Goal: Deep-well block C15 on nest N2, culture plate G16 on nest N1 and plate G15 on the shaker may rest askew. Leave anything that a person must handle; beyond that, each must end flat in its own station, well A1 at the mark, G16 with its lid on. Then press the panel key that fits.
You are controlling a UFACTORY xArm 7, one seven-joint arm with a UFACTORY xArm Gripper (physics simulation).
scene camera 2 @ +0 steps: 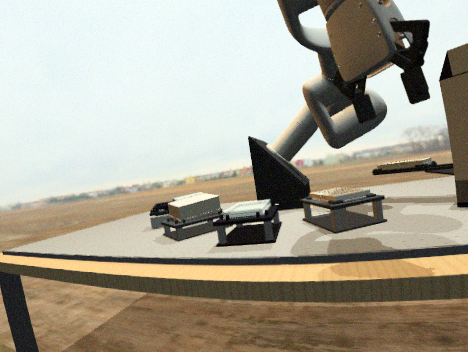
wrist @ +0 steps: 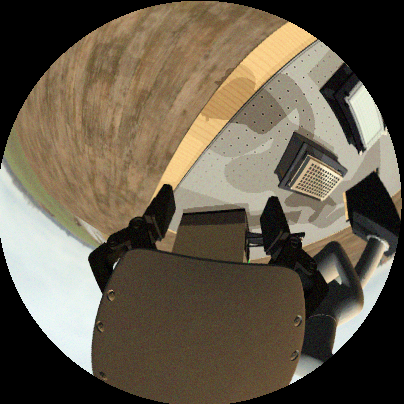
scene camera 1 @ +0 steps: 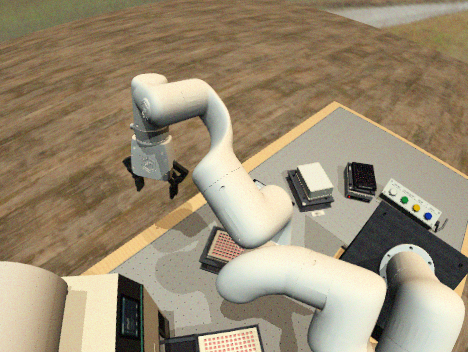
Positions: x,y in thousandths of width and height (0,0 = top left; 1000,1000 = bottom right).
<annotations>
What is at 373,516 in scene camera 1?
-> The gripper.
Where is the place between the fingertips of the gripper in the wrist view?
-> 543,499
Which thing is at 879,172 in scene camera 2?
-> The gripper.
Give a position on a cream box-like plate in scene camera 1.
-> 672,516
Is the gripper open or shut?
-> Open.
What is the gripper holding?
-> Nothing.
</annotations>
